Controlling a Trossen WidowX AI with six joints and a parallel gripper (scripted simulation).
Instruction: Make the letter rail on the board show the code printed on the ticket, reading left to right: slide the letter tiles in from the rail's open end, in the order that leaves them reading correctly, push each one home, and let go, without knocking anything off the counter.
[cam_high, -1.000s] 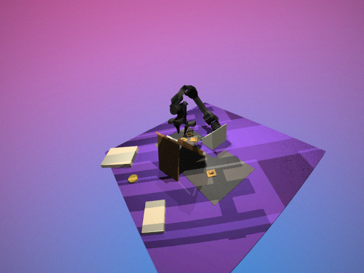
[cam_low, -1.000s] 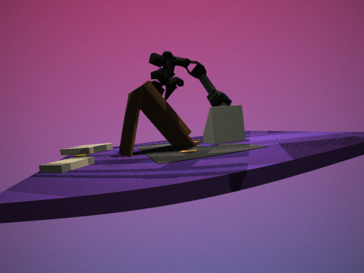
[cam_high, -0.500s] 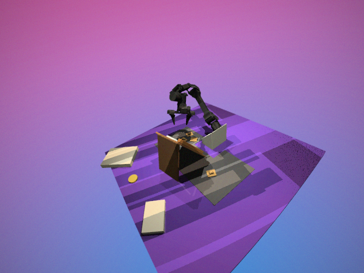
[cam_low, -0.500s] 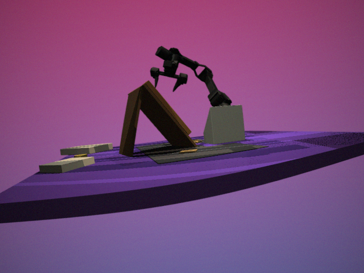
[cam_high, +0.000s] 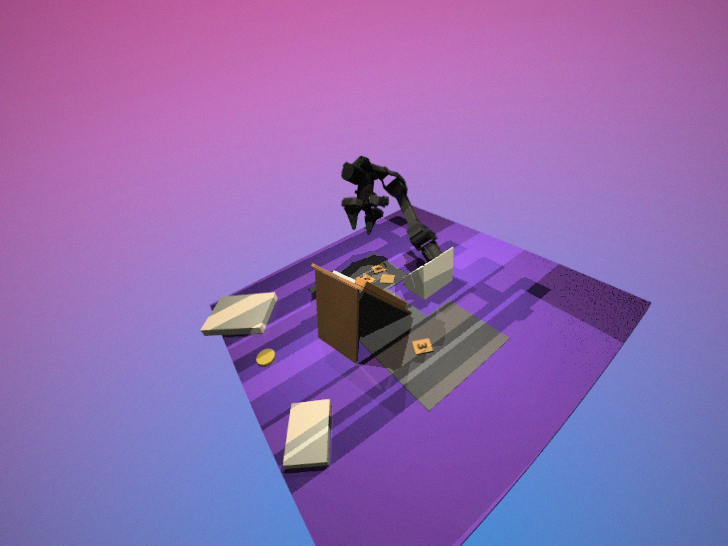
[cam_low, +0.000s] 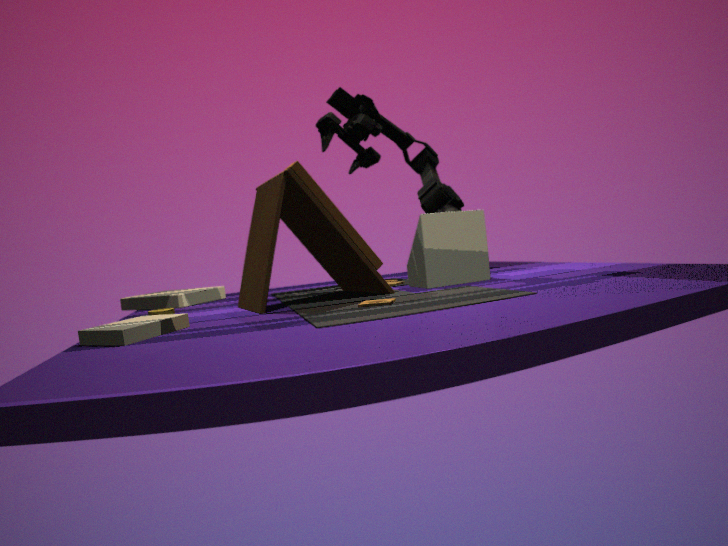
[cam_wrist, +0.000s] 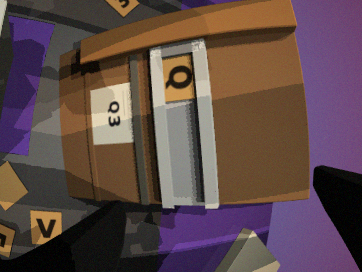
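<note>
The letter tile lies 10 mm ahead of my gripper tip, 310 mm to the left of it and 320 mm below it. The rest, counted from my gripper tip: white ticket: 20 mm ahead, 70 mm to the left, 240 mm below; grey mat: 60 mm behind, 100 mm to the left, 330 mm below; yellow disc: 480 mm ahead, 320 mm below.
</note>
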